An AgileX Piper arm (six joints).
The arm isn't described. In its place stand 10 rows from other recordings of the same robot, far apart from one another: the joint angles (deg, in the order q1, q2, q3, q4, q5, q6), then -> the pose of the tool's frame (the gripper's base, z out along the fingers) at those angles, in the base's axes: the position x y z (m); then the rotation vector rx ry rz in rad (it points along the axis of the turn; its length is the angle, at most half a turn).
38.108 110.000 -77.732 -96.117 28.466 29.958 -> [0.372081 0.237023 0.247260 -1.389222 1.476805 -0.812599]
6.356 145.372 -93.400 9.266 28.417 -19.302 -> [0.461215 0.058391 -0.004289 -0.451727 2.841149 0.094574]
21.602 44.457 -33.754 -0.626 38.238 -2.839 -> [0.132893 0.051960 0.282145 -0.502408 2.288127 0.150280]
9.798 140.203 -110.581 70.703 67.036 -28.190 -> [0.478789 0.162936 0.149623 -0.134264 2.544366 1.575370]
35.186 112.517 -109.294 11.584 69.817 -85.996 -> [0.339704 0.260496 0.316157 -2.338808 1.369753 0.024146]
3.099 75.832 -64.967 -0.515 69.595 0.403 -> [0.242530 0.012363 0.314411 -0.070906 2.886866 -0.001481]
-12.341 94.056 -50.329 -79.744 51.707 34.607 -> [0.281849 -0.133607 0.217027 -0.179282 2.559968 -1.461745]
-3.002 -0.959 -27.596 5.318 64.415 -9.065 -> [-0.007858 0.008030 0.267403 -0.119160 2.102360 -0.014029]
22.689 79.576 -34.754 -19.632 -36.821 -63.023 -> [0.253462 0.125829 0.256814 -1.397733 0.936287 -0.578149]
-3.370 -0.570 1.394 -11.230 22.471 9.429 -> [0.051576 -0.009822 0.171068 0.090563 1.882127 -0.122027]
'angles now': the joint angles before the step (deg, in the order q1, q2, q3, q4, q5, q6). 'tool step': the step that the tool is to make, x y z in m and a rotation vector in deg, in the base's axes. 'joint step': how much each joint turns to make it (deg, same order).
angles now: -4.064 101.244 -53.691 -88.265 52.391 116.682
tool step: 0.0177 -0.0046 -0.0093 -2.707 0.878 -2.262
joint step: -0.005 5.126 -4.253 -0.680 3.529 0.339
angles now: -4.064 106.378 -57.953 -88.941 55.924 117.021
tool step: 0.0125 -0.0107 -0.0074 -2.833 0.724 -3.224
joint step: -1.065 4.294 -3.856 -0.589 3.552 -0.011
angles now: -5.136 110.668 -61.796 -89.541 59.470 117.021
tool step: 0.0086 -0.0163 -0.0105 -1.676 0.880 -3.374
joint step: -2.099 4.034 -3.336 -0.380 2.142 0.015
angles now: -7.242 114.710 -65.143 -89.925 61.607 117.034
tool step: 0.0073 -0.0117 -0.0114 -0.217 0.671 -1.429
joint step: -1.565 3.226 -2.485 -0.372 0.122 0.120
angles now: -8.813 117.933 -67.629 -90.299 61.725 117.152
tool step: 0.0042 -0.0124 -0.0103 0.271 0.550 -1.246
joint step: -1.729 2.543 -1.905 -0.253 -0.462 0.061
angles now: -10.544 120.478 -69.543 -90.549 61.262 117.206
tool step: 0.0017 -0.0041 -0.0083 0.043 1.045 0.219
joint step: -0.583 1.465 -0.445 -0.684 -0.441 -0.008
